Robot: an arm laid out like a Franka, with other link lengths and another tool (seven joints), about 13 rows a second.
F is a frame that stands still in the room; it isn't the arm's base.
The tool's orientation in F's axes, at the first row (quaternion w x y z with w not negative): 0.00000, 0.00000, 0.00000, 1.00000
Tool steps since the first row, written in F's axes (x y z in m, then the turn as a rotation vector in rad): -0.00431, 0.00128, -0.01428, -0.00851, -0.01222, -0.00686; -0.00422, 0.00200, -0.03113, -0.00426, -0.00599, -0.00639; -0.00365, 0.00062, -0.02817, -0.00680, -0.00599, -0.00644; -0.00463, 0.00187, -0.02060, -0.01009, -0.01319, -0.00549; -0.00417, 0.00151, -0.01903, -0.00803, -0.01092, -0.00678; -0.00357, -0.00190, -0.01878, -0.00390, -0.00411, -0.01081; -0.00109, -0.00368, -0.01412, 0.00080, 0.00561, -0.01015; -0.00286, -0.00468, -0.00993, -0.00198, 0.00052, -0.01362; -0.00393, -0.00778, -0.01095, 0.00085, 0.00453, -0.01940; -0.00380, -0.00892, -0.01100, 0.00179, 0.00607, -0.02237; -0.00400, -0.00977, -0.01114, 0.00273, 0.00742, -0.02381
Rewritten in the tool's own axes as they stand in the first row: 0.00431, -0.00128, -0.01428, 0.00851, 0.01222, -0.00686; 0.00422, -0.00200, -0.03113, 0.00426, 0.00599, -0.00639; 0.00365, -0.00062, -0.02817, 0.00680, 0.00599, -0.00644; 0.00463, -0.00187, -0.02060, 0.01009, 0.01319, -0.00549; 0.00417, -0.00151, -0.01903, 0.00803, 0.01092, -0.00678; 0.00357, 0.00190, -0.01878, 0.00390, 0.00411, -0.01081; 0.00109, 0.00368, -0.01412, -0.00080, -0.00561, -0.01015; 0.00286, 0.00468, -0.00993, 0.00198, -0.00052, -0.01362; 0.00393, 0.00778, -0.01095, -0.00085, -0.00453, -0.01940; 0.00380, 0.00892, -0.01100, -0.00179, -0.00607, -0.02237; 0.00400, 0.00977, -0.01114, -0.00273, -0.00742, -0.02381
